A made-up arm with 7 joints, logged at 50 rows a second.
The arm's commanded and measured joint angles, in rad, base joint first. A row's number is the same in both.
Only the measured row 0 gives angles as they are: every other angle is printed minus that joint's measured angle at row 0.
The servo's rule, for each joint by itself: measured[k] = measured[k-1] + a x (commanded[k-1-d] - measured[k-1]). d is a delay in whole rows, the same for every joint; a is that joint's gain. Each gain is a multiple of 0.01, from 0.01 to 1. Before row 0 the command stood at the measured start. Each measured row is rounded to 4 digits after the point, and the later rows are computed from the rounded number. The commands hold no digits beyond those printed.
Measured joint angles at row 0: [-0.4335, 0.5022, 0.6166, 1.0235, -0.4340, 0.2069, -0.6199]
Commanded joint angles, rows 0 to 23: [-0.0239, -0.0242, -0.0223, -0.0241, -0.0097, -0.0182, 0.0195]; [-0.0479, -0.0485, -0.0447, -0.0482, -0.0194, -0.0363, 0.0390]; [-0.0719, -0.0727, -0.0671, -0.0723, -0.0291, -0.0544, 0.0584]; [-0.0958, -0.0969, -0.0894, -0.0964, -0.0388, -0.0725, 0.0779]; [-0.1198, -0.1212, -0.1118, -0.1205, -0.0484, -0.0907, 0.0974]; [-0.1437, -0.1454, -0.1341, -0.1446, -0.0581, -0.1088, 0.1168]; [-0.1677, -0.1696, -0.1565, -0.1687, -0.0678, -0.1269, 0.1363]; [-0.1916, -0.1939, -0.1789, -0.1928, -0.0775, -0.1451, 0.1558]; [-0.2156, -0.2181, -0.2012, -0.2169, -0.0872, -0.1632, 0.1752]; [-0.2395, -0.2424, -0.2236, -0.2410, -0.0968, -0.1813, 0.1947]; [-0.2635, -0.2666, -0.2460, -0.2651, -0.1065, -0.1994, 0.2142]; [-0.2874, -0.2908, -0.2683, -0.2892, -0.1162, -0.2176, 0.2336]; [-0.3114, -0.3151, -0.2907, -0.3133, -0.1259, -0.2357, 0.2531]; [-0.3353, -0.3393, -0.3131, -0.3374, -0.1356, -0.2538, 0.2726]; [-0.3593, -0.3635, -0.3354, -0.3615, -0.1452, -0.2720, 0.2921]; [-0.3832, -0.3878, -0.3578, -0.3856, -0.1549, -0.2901, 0.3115]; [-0.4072, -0.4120, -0.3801, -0.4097, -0.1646, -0.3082, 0.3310]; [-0.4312, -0.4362, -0.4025, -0.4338, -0.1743, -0.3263, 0.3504]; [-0.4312, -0.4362, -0.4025, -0.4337, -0.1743, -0.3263, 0.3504]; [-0.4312, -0.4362, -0.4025, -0.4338, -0.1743, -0.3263, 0.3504]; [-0.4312, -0.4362, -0.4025, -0.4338, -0.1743, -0.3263, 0.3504]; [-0.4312, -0.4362, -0.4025, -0.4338, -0.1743, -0.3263, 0.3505]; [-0.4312, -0.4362, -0.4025, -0.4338, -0.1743, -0.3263, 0.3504]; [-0.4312, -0.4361, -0.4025, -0.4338, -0.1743, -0.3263, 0.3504]
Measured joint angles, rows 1 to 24: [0.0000, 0.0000, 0.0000, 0.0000, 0.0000, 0.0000, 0.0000]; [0.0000, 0.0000, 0.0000, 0.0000, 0.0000, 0.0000, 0.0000]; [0.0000, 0.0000, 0.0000, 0.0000, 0.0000, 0.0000, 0.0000]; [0.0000, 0.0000, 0.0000, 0.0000, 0.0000, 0.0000, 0.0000]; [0.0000, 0.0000, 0.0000, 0.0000, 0.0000, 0.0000, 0.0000]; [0.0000, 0.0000, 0.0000, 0.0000, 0.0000, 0.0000, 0.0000]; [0.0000, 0.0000, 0.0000, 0.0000, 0.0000, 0.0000, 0.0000]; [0.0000, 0.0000, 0.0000, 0.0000, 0.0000, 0.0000, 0.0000]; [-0.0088, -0.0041, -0.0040, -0.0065, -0.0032, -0.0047, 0.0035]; [-0.0233, -0.0116, -0.0113, -0.0178, -0.0085, -0.0129, 0.0099]; [-0.0413, -0.0220, -0.0213, -0.0325, -0.0153, -0.0237, 0.0186]; [-0.0615, -0.0347, -0.0336, -0.0498, -0.0231, -0.0364, 0.0293]; [-0.0831, -0.0494, -0.0477, -0.0689, -0.0314, -0.0505, 0.0416]; [-0.1055, -0.0657, -0.0633, -0.0893, -0.0402, -0.0657, 0.0551]; [-0.1285, -0.0834, -0.0801, -0.1107, -0.0493, -0.0816, 0.0697]; [-0.1518, -0.1022, -0.0979, -0.1329, -0.0586, -0.0981, 0.0852]; [-0.1754, -0.1219, -0.1165, -0.1556, -0.0680, -0.1150, 0.1014]; [-0.1991, -0.1424, -0.1358, -0.1787, -0.0775, -0.1322, 0.1182]; [-0.2229, -0.1635, -0.1556, -0.2020, -0.0871, -0.1497, 0.1355]; [-0.2468, -0.1851, -0.1759, -0.2255, -0.0967, -0.1674, 0.1532]; [-0.2707, -0.2072, -0.1966, -0.2492, -0.1063, -0.1852, 0.1712]; [-0.2946, -0.2297, -0.2176, -0.2730, -0.1160, -0.2030, 0.1895]; [-0.3185, -0.2524, -0.2388, -0.2969, -0.1256, -0.2209, 0.2080]; [-0.3424, -0.2754, -0.2602, -0.3208, -0.1353, -0.2389, 0.2266]
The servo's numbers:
d 8
a 0.37 0.17 0.18 0.27 0.33 0.26 0.18

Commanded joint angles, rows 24 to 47: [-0.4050, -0.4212, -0.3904, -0.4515, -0.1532, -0.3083, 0.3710]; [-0.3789, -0.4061, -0.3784, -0.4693, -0.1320, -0.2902, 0.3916]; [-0.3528, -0.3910, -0.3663, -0.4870, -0.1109, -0.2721, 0.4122]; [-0.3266, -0.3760, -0.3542, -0.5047, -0.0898, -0.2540, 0.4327]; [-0.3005, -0.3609, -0.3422, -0.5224, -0.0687, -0.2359, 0.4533]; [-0.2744, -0.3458, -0.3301, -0.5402, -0.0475, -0.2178, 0.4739]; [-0.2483, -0.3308, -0.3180, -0.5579, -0.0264, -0.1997, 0.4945]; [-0.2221, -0.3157, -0.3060, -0.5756, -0.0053, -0.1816, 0.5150]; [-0.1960, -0.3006, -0.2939, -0.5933, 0.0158, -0.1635, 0.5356]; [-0.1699, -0.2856, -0.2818, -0.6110, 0.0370, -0.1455, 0.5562]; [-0.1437, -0.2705, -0.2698, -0.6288, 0.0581, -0.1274, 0.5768]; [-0.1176, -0.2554, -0.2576, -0.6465, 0.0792, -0.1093, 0.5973]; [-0.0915, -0.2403, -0.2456, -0.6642, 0.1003, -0.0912, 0.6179]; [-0.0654, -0.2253, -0.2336, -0.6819, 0.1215, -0.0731, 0.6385]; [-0.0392, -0.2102, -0.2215, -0.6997, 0.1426, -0.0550, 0.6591]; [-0.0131, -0.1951, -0.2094, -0.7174, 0.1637, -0.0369, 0.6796]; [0.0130, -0.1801, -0.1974, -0.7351, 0.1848, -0.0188, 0.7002]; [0.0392, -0.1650, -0.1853, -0.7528, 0.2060, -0.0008, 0.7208]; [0.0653, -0.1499, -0.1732, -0.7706, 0.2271, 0.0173, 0.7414]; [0.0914, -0.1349, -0.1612, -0.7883, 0.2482, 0.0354, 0.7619]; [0.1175, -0.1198, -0.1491, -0.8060, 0.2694, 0.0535, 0.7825]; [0.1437, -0.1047, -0.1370, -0.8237, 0.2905, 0.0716, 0.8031]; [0.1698, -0.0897, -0.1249, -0.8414, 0.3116, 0.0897, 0.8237]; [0.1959, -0.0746, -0.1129, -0.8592, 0.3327, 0.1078, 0.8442]
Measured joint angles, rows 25 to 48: [-0.3664, -0.2986, -0.2818, -0.3448, -0.1450, -0.2569, 0.2454]; [-0.3904, -0.3220, -0.3035, -0.3688, -0.1547, -0.2749, 0.2643]; [-0.4055, -0.3414, -0.3213, -0.3863, -0.1612, -0.2883, 0.2798]; [-0.4150, -0.3575, -0.3359, -0.3991, -0.1655, -0.2982, 0.2925]; [-0.4210, -0.3709, -0.3479, -0.4085, -0.1684, -0.3055, 0.3029]; [-0.4248, -0.3820, -0.3577, -0.4153, -0.1703, -0.3109, 0.3115]; [-0.4272, -0.3912, -0.3658, -0.4203, -0.1716, -0.3149, 0.3185]; [-0.4287, -0.3988, -0.3724, -0.4239, -0.1725, -0.3179, 0.3242]; [-0.4199, -0.4026, -0.3756, -0.4314, -0.1661, -0.3154, 0.3326]; [-0.4047, -0.4032, -0.3761, -0.4416, -0.1548, -0.3088, 0.3432]; [-0.3855, -0.4011, -0.3743, -0.4539, -0.1403, -0.2993, 0.3556]; [-0.3637, -0.3968, -0.3707, -0.4676, -0.1236, -0.2875, 0.3695]; [-0.3403, -0.3907, -0.3656, -0.4824, -0.1055, -0.2741, 0.3846]; [-0.3159, -0.3831, -0.3592, -0.4980, -0.0864, -0.2595, 0.4007]; [-0.2909, -0.3742, -0.3518, -0.5142, -0.0666, -0.2440, 0.4176]; [-0.2654, -0.3643, -0.3436, -0.5308, -0.0464, -0.2278, 0.4351]; [-0.2397, -0.3535, -0.3347, -0.5477, -0.0259, -0.2111, 0.4532]; [-0.2139, -0.3420, -0.3252, -0.5648, -0.0051, -0.1940, 0.4717]; [-0.1879, -0.3298, -0.3152, -0.5821, 0.0158, -0.1767, 0.4906]; [-0.1619, -0.3172, -0.3048, -0.5995, 0.0367, -0.1592, 0.5098]; [-0.1359, -0.3041, -0.2941, -0.6170, 0.0577, -0.1415, 0.5293]; [-0.1098, -0.2907, -0.2832, -0.6345, 0.0788, -0.1237, 0.5490]; [-0.0837, -0.2770, -0.2721, -0.6521, 0.0999, -0.1058, 0.5688]; [-0.0576, -0.2631, -0.2608, -0.6697, 0.1210, -0.0879, 0.5887]
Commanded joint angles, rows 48 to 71: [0.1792, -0.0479, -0.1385, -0.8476, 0.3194, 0.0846, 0.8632]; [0.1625, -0.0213, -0.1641, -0.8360, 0.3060, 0.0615, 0.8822]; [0.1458, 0.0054, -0.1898, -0.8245, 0.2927, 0.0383, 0.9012]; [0.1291, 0.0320, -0.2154, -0.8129, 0.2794, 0.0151, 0.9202]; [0.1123, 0.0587, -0.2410, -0.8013, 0.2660, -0.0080, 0.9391]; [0.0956, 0.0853, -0.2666, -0.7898, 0.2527, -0.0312, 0.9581]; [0.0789, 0.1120, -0.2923, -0.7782, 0.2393, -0.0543, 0.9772]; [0.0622, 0.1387, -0.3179, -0.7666, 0.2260, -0.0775, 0.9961]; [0.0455, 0.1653, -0.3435, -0.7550, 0.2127, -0.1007, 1.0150]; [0.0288, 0.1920, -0.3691, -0.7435, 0.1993, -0.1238, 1.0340]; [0.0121, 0.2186, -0.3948, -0.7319, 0.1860, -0.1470, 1.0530]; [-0.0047, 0.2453, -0.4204, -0.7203, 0.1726, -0.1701, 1.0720]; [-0.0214, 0.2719, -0.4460, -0.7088, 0.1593, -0.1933, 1.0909]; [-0.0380, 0.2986, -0.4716, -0.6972, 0.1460, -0.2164, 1.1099]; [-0.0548, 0.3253, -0.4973, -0.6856, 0.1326, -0.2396, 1.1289]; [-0.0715, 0.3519, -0.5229, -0.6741, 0.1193, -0.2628, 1.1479]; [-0.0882, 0.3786, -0.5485, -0.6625, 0.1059, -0.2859, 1.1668]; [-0.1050, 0.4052, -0.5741, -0.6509, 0.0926, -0.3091, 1.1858]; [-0.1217, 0.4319, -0.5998, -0.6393, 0.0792, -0.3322, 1.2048]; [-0.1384, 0.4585, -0.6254, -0.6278, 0.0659, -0.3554, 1.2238]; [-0.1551, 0.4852, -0.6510, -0.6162, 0.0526, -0.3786, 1.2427]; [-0.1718, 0.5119, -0.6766, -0.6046, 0.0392, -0.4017, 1.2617]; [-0.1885, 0.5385, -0.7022, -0.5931, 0.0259, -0.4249, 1.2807]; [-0.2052, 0.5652, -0.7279, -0.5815, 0.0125, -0.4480, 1.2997]
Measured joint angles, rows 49 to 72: [-0.0315, -0.2490, -0.2494, -0.6874, 0.1421, -0.0699, 0.6088]; [-0.0053, -0.2347, -0.2379, -0.7051, 0.1632, -0.0519, 0.6290]; [0.0208, -0.2203, -0.2263, -0.7228, 0.1843, -0.0339, 0.6492]; [0.0469, -0.2058, -0.2146, -0.7405, 0.2054, -0.0159, 0.6695]; [0.0730, -0.1912, -0.2028, -0.7582, 0.2265, 0.0021, 0.6898]; [0.0992, -0.1765, -0.1910, -0.7759, 0.2476, 0.0202, 0.7102]; [0.1253, -0.1617, -0.1791, -0.7936, 0.2687, 0.0383, 0.7306]; [0.1514, -0.1469, -0.1672, -0.8113, 0.2898, 0.0564, 0.7510]; [0.1617, -0.1301, -0.1620, -0.8211, 0.2996, 0.0637, 0.7712]; [0.1620, -0.1116, -0.1624, -0.8251, 0.3017, 0.0631, 0.7912]; [0.1560, -0.0917, -0.1673, -0.8249, 0.2987, 0.0567, 0.8110]; [0.1460, -0.0707, -0.1760, -0.8217, 0.2923, 0.0459, 0.8307]; [0.1335, -0.0487, -0.1877, -0.8162, 0.2836, 0.0319, 0.8502]; [0.1195, -0.0259, -0.2019, -0.8091, 0.2734, 0.0155, 0.8696]; [0.1045, -0.0025, -0.2182, -0.8008, 0.2621, -0.0026, 0.8890]; [0.0888, 0.0215, -0.2361, -0.7916, 0.2502, -0.0221, 0.9083]; [0.0728, 0.0459, -0.2554, -0.7817, 0.2378, -0.0425, 0.9275]; [0.0565, 0.0707, -0.2759, -0.7714, 0.2251, -0.0636, 0.9467]; [0.0401, 0.0958, -0.2973, -0.7607, 0.2122, -0.0853, 0.9658]; [0.0235, 0.1212, -0.3195, -0.7498, 0.1991, -0.1073, 0.9849]; [0.0069, 0.1468, -0.3423, -0.7387, 0.1860, -0.1297, 1.0040]; [-0.0097, 0.1726, -0.3656, -0.7275, 0.1728, -0.1522, 1.0231]; [-0.0264, 0.1986, -0.3893, -0.7162, 0.1595, -0.1749, 1.0421]; [-0.0431, 0.2247, -0.4133, -0.7048, 0.1462, -0.1978, 1.0611]
